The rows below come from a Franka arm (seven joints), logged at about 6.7 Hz.
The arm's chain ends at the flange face. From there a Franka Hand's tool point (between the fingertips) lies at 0.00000 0.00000 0.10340 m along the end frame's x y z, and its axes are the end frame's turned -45 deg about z.
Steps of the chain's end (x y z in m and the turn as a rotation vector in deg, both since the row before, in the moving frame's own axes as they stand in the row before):
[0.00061, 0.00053, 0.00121, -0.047, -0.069, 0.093]
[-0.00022, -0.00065, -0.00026, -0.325, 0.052, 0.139]
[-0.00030, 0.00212, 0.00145, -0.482, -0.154, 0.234]
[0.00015, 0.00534, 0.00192, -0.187, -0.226, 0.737]
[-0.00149, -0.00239, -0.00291, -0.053, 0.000, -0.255]
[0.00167, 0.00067, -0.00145, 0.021, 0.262, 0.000]
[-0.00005, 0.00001, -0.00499, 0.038, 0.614, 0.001]
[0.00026, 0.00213, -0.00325, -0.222, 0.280, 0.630]
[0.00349, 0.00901, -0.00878, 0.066, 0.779, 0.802]
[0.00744, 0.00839, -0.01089, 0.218, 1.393, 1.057]
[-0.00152, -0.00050, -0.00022, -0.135, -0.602, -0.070]
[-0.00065, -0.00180, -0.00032, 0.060, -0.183, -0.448]
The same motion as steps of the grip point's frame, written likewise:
[-0.00009, 0.00078, 0.00121, 0.016, -0.082, 0.093]
[-0.00004, -0.00013, -0.00026, -0.267, -0.193, 0.139]
[-0.00252, 0.00170, 0.00145, -0.232, -0.450, 0.234]
[-0.00420, 0.00383, 0.00192, 0.028, -0.292, 0.737]
[0.00057, -0.00268, -0.00291, -0.037, -0.037, -0.255]
[0.00107, 0.00196, -0.00145, -0.170, 0.200, 0.000]
[0.00079, 0.00071, -0.00500, -0.407, 0.461, 0.001]
[-0.00125, 0.00233, -0.00325, -0.355, 0.041, 0.630]
[-0.00283, 0.00976, -0.00879, -0.504, 0.598, 0.802]
[0.00137, 0.01271, -0.01092, -0.831, 1.139, 1.057]
[-0.00166, -0.00202, -0.00023, 0.330, -0.521, -0.070]
[0.00066, -0.00204, -0.00032, 0.172, -0.087, -0.448]

